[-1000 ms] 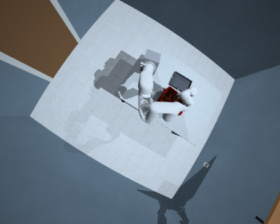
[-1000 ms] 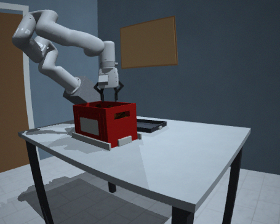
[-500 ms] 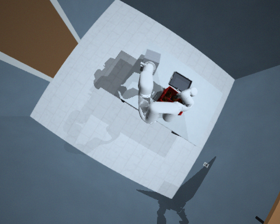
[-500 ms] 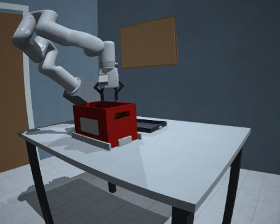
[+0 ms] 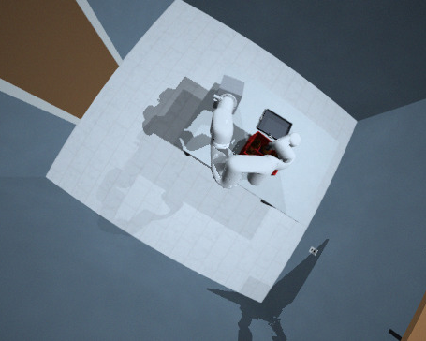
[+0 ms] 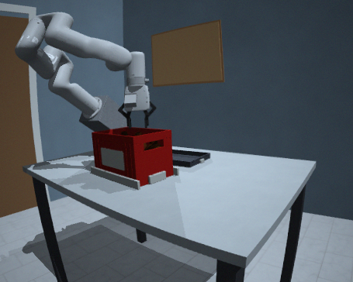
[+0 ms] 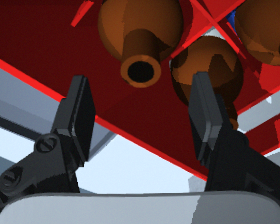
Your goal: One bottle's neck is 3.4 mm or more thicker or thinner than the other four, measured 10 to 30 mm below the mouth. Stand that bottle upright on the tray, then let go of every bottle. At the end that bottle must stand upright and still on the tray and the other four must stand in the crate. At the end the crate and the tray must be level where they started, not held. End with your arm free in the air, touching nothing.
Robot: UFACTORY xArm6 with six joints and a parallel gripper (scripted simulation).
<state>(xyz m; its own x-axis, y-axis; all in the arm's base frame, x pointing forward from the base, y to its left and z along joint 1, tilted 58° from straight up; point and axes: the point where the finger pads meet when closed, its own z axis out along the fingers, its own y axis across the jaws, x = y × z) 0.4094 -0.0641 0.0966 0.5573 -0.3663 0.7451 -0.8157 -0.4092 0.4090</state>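
My gripper is now 1 cm past the red crate, 4 cm to the left of it and 12 cm above it. From my hand the other things lie so: glass bottle 9 cm behind, 1 cm to the left, 11 cm below; dark tray 3 cm ahead, 24 cm to the left, 19 cm below.
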